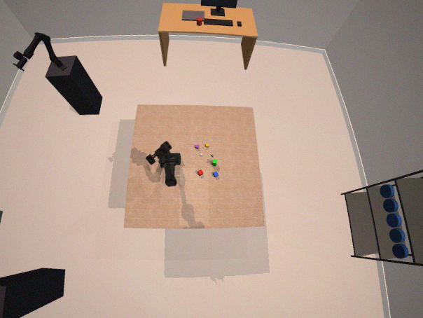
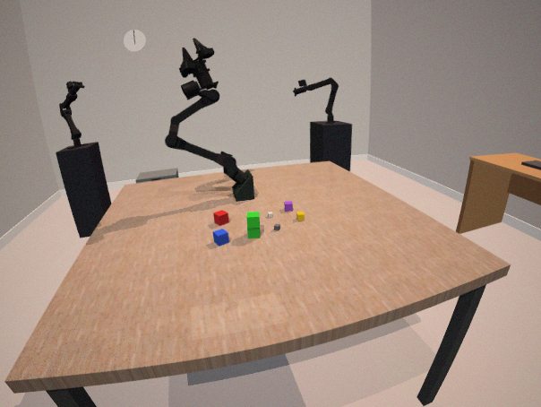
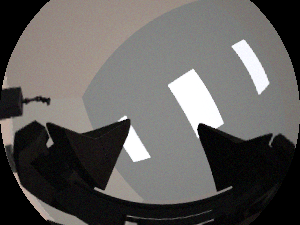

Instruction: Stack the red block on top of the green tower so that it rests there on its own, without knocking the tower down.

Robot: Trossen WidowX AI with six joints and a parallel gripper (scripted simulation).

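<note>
Now: gripper tip 670 mm above the red block, 310 mm short of it and 50 mm to the right of it. Also, from my gripper tip: purple block (680 mm below, 320 mm to the left, 280 mm ahead); blue block (670 mm below, 460 mm ahead, 30 mm to the left); green block (630 mm below, 450 mm ahead, 140 mm to the left).
</note>
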